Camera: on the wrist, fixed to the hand. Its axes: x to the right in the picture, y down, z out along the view.
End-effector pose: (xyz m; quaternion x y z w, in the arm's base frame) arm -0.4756 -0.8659 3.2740 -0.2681 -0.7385 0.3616 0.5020
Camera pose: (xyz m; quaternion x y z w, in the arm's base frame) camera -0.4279 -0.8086 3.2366 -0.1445 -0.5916 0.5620 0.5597
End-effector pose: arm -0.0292 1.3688 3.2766 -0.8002 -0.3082 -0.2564 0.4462
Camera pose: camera 0.0155 1.2989 3.2683 -0.6477 -0.3369 -0.1621 0.6638
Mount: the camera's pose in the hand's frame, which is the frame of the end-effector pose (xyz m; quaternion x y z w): 0.0062 0.0657 -0.0510 0.2786 0.0179 0.0279 0.9598
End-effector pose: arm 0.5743 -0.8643 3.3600 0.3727 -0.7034 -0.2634 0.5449
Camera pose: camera 0.6070 -0.8292 3.4282 0.4946 -0.7492 -0.0350 0.4391
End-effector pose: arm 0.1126 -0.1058 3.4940 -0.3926 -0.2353 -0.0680 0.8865
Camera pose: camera 0.1567 -0.0977 3.4237 -0.1352 -0.2180 0.0180 0.9664
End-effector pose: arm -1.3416 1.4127 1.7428 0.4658 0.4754 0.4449 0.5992
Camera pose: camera -1.3968 1.4368 1.8005 0.6193 0.5780 0.3196 0.4244
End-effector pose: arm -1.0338 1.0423 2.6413 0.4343 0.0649 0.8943 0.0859
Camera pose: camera -1.0841 0.9773 2.6272 -0.4266 -0.3009 -0.8505 0.0647
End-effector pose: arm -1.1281 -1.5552 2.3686 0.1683 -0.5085 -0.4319 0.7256
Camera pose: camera -1.0524 -1.5326 2.3954 0.3573 -0.6001 -0.2496 0.6707
